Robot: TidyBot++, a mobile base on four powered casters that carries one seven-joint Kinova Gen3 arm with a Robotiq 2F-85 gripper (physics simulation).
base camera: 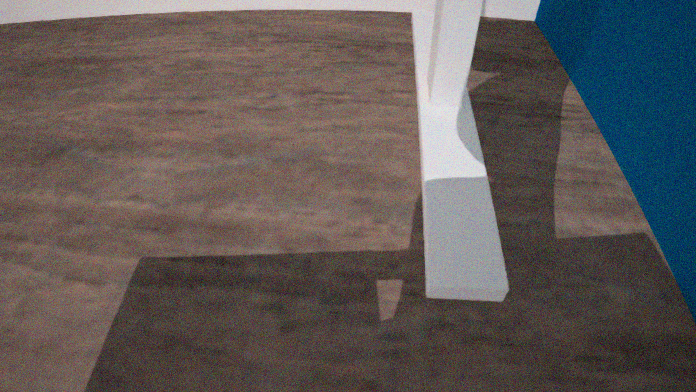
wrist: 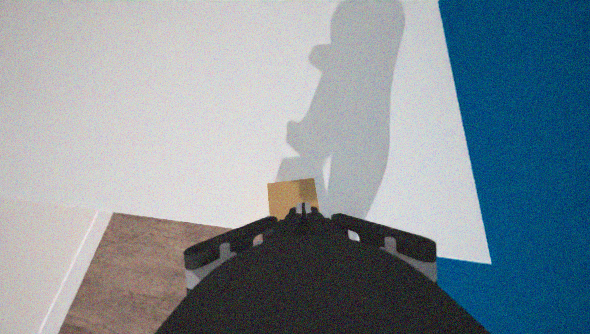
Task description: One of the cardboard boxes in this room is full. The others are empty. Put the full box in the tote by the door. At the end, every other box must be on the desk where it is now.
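Places are measured from the arm's base along level axes (x left, y back, z up), in metres.
Where they show: gripper, fingertip midpoint: (wrist: pixel 303 211).
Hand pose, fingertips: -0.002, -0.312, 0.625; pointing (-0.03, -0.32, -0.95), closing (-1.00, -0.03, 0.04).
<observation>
After its pixels a point has its place, as x, y, z.
A small cardboard box (wrist: pixel 292 196) {0.010, -0.331, 0.603} stands on the white desk (wrist: pixel 150 110) {0.272, -0.497, 0.553} near its front edge, in the lower middle of the wrist view. My gripper (wrist: pixel 303 211) {-0.002, -0.312, 0.625} is shut with nothing between its fingers. The fingertips overlap the lower right part of the box in the view, and the gripper hides its near side. Whether they touch it cannot be told. The gripper does not show in the base view. Whether the box is full cannot be told. The tote does not show in either view.
A white desk leg with a long foot (base camera: pixel 462 230) {-0.135, -0.362, -0.372} stands on the wood floor (base camera: pixel 225 150) {0.161, -0.546, -0.397} (wrist: pixel 130 270) {1.116, 0.033, -0.397}. A blue surface (base camera: pixel 635 100) {-0.416, -0.521, -0.311} (wrist: pixel 530 125) {-0.406, -0.454, 0.552} rises along the right side in both views. The arm's shadow falls across the desk top.
</observation>
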